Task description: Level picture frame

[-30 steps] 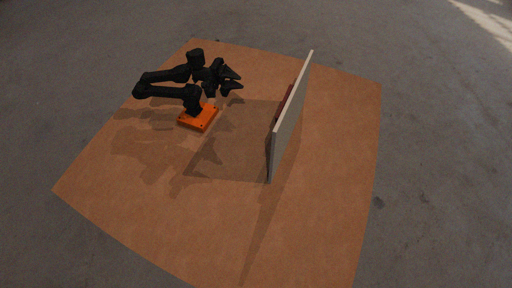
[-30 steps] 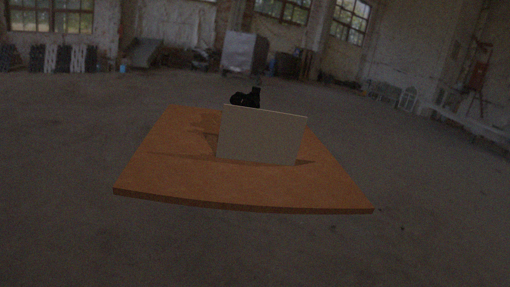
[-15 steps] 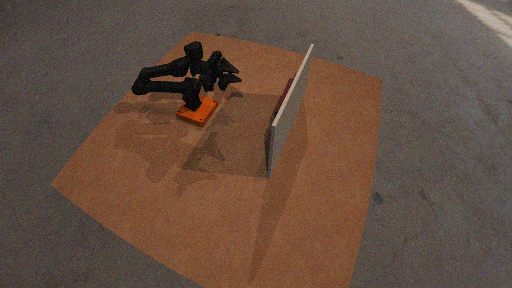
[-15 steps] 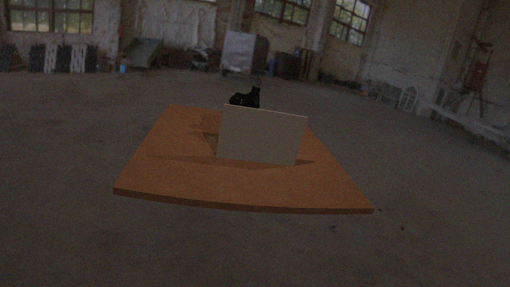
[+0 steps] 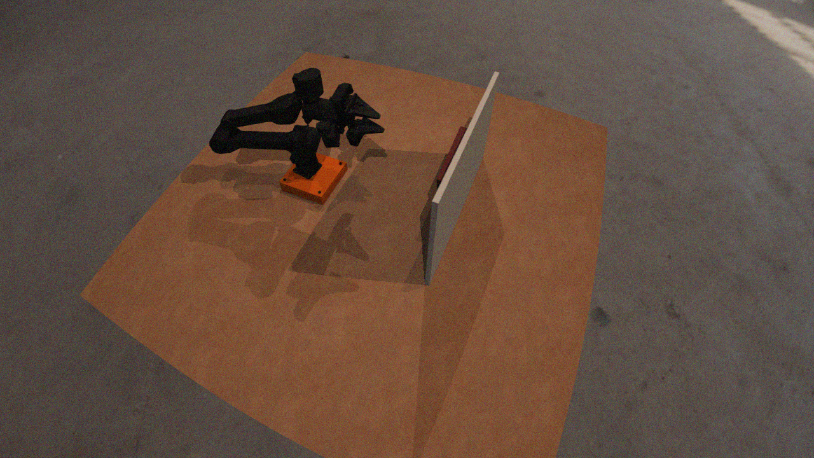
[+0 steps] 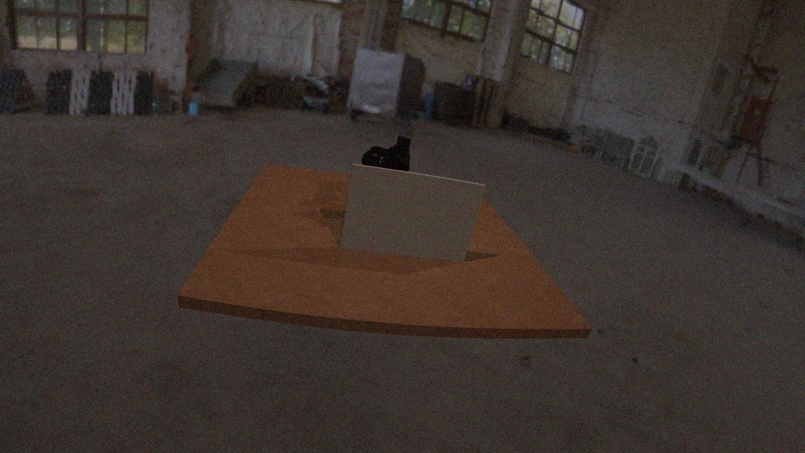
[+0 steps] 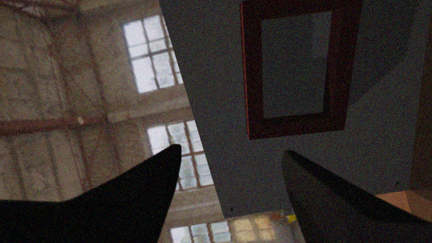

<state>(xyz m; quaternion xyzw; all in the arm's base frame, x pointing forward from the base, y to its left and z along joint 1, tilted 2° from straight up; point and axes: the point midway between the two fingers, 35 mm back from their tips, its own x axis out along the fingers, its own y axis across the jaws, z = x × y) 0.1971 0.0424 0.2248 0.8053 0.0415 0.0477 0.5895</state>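
My gripper tip is 19 cm short of the dark red picture frame, 9 cm above it and 3 cm to the right of it. Round my gripper tip: white wall panel: 20 cm ahead, 10 cm below, 4 cm to the left.
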